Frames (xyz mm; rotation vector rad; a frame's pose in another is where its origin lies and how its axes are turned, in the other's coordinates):
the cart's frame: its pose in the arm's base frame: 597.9 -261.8 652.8 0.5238 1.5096 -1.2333
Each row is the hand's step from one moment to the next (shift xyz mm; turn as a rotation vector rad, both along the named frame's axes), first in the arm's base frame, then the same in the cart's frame.
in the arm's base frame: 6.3 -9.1 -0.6 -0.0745 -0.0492 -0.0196
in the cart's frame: 0.9 2.1 10.8 0.0561 -0.0716 0.0084
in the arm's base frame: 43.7 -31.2 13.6 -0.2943 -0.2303 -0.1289
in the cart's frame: -18.5 19.0 48.6 0.2780 -0.2746 0.0600
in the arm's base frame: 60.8 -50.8 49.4 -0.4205 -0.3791 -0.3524
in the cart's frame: -51.1 10.9 77.4 0.5625 -0.3400 0.1130
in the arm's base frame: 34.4 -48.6 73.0 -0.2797 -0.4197 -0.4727
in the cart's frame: -64.1 -20.1 66.0 0.6346 -0.1876 0.1997
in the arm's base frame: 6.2 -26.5 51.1 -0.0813 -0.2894 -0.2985
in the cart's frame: -40.9 -26.1 31.5 0.3753 -0.0484 0.1904
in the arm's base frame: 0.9 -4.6 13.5 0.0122 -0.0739 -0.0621
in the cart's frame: -11.2 -6.6 5.9 0.0720 0.0090 0.0648
